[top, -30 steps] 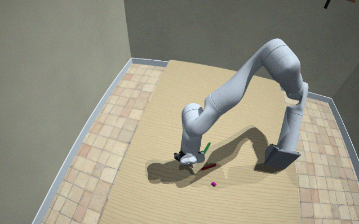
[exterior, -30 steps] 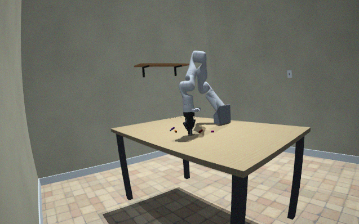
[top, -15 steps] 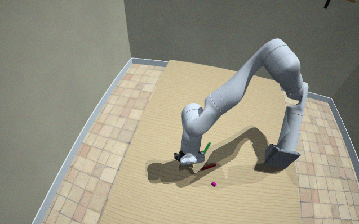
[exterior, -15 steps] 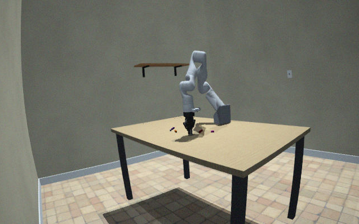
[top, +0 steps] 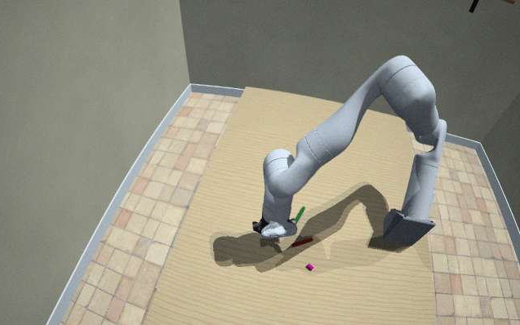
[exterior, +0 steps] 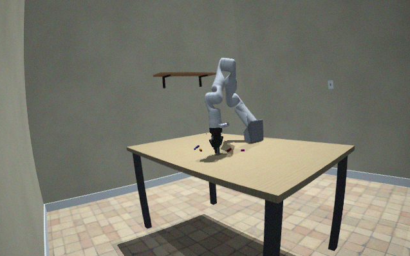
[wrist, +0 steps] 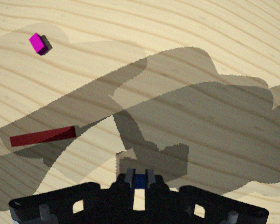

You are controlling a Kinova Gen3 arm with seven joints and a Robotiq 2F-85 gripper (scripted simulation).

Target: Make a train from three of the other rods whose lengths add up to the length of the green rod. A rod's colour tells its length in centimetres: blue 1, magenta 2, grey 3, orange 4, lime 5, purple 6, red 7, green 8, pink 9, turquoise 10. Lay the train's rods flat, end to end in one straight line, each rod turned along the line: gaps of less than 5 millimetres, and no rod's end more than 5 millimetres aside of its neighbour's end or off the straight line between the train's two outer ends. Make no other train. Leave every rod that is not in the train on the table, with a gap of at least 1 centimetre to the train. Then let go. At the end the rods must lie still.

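The purple rod lies 6 cm behind my hand, 26 cm to the right of it and 2 cm below it. Round my hand: magenta rod 13 cm behind, 9 cm to the left, 2 cm below; then green rod 8 cm behind, 9 cm to the right, 2 cm below; then red rod 10 cm behind, 1 cm to the left, 2 cm below.
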